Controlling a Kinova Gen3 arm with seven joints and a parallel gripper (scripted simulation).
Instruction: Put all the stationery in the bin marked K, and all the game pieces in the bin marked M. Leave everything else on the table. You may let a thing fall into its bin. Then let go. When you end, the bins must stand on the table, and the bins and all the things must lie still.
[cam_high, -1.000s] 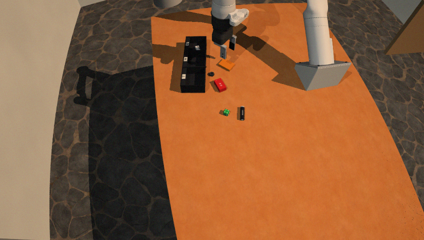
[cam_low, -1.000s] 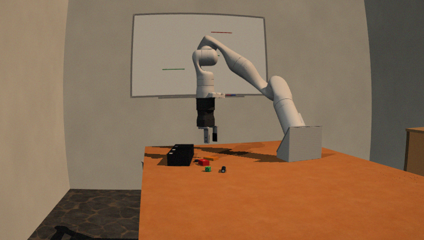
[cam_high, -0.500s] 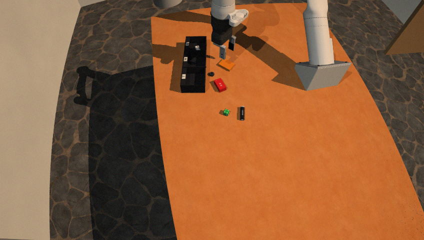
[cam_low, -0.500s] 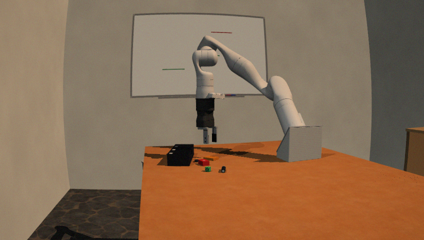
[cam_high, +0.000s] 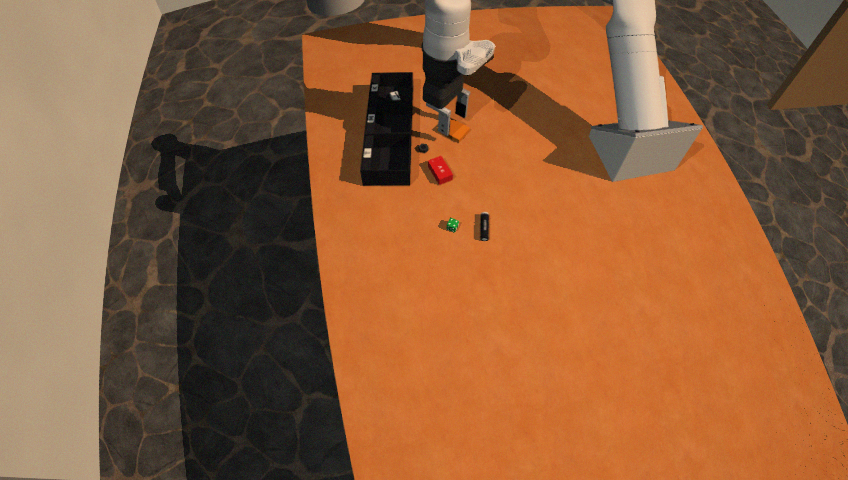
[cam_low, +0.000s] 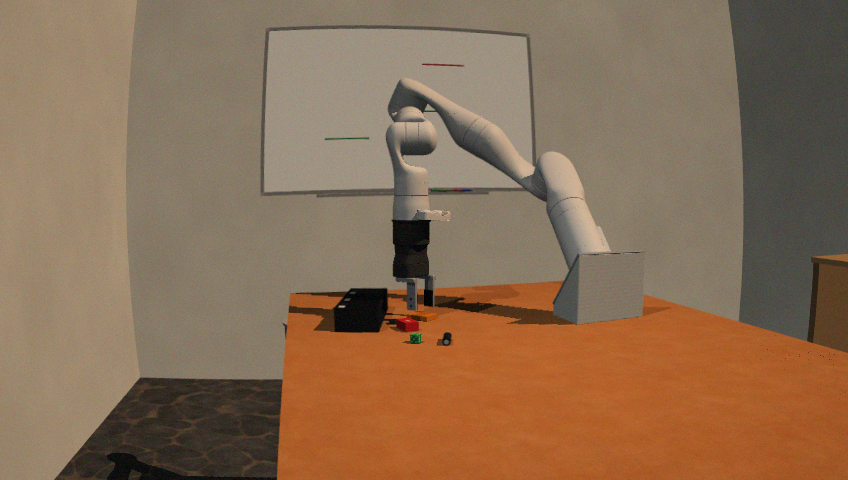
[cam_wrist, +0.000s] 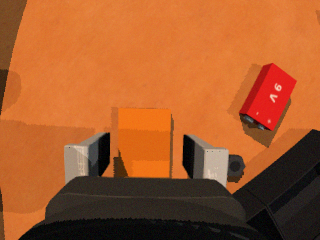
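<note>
The orange block is 40 mm below my hand. Round my hand: black nut 60 mm ahead, 40 mm to the left, 40 mm below; then black row 120 mm ahead, 10 mm to the right, 20 mm below; then red 9V battery 40 mm ahead, 90 mm to the left, 30 mm below.
</note>
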